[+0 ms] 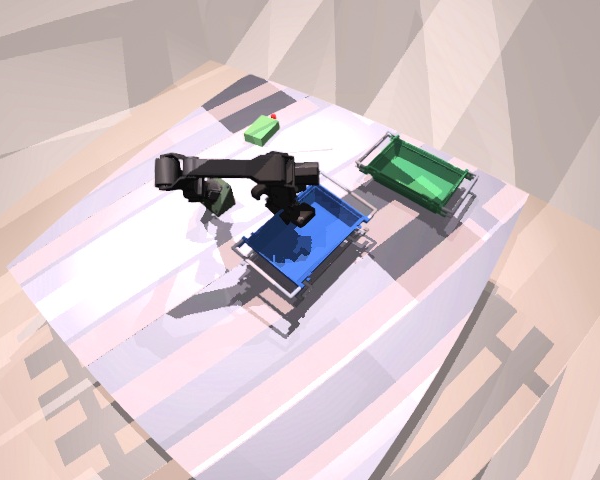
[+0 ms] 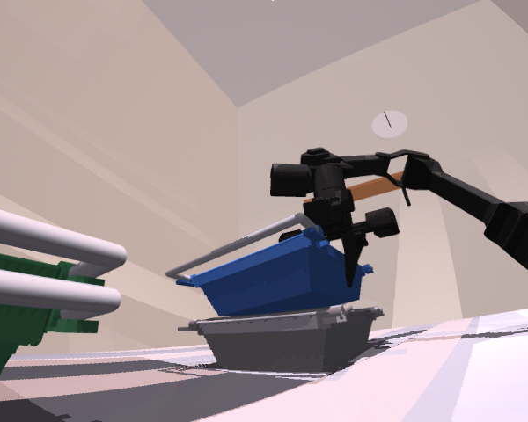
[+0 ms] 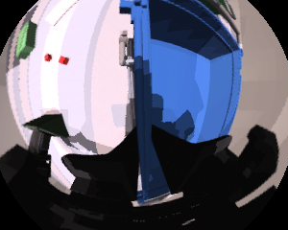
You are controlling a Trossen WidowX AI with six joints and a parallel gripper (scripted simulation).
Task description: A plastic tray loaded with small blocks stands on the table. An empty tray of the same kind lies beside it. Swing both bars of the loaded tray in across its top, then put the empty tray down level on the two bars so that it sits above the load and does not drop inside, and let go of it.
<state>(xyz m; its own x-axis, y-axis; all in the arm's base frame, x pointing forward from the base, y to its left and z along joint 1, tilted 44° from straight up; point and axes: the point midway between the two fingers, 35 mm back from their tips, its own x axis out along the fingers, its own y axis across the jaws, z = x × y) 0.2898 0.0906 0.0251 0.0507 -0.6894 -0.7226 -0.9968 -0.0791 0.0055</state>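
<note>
Now: gripper tip 80 mm short of the blue tray and 20 mm below it. From my gripper tip the other things lie so: flat plate: 270 mm behind, 360 mm to the left, 90 mm below; green box: 430 mm behind, 280 mm to the left, 70 mm below.
</note>
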